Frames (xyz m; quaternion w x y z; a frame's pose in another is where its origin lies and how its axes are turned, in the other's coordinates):
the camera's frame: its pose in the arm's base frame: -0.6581 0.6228 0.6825 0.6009 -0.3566 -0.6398 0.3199
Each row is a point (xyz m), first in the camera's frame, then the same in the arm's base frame.
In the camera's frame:
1: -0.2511 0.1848 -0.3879
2: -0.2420 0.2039 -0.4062
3: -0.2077 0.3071 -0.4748
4: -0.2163 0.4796 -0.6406
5: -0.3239 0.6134 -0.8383
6: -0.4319 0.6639 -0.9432
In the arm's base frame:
1: -0.2521 0.5042 0.4202
2: -0.2327 0.5218 0.4105
3: -0.1577 0.6052 0.3475
4: 0.0202 0.6881 0.2105
5: 0.2295 0.6662 0.0546
6: 0.3402 0.6007 -0.0385

